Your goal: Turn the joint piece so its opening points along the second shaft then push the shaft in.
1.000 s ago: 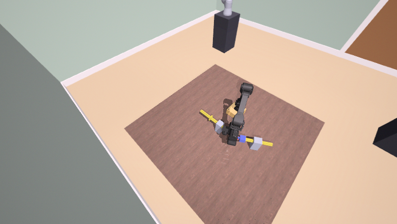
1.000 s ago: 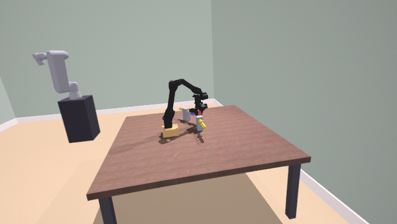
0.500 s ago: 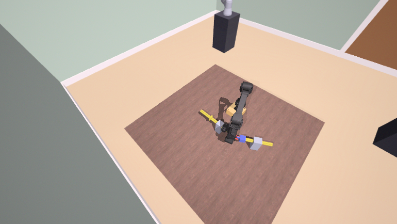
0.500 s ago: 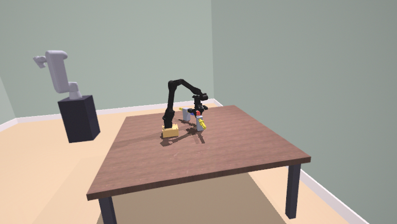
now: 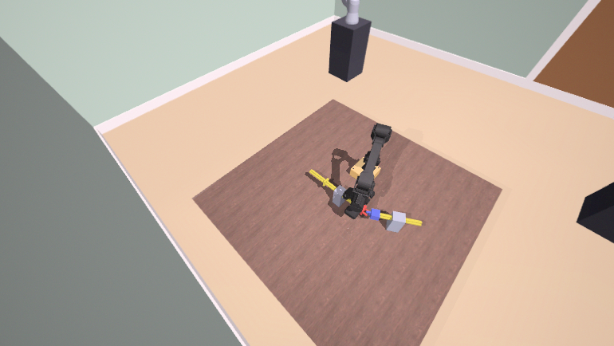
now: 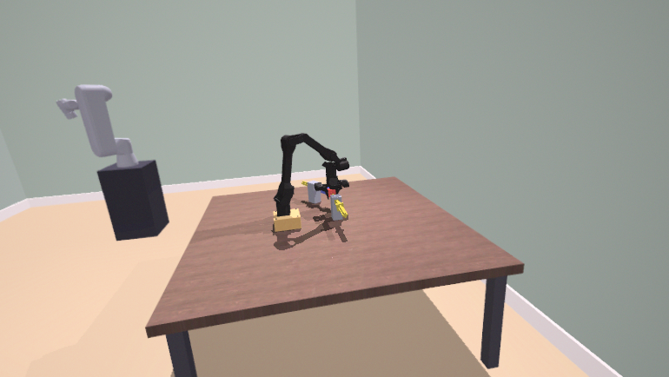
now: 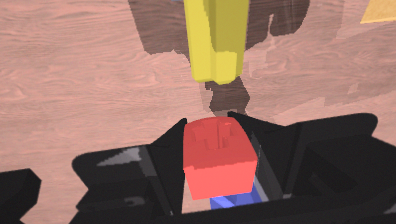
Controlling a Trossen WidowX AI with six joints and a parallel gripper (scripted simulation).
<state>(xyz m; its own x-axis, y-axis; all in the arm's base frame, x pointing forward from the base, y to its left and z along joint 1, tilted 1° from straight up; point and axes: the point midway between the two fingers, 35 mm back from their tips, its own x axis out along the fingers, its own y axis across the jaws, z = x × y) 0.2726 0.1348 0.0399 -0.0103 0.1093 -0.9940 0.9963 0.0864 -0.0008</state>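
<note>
The red square joint piece lies 1 cm to the left of my gripper tip and 4 cm above it.
</note>
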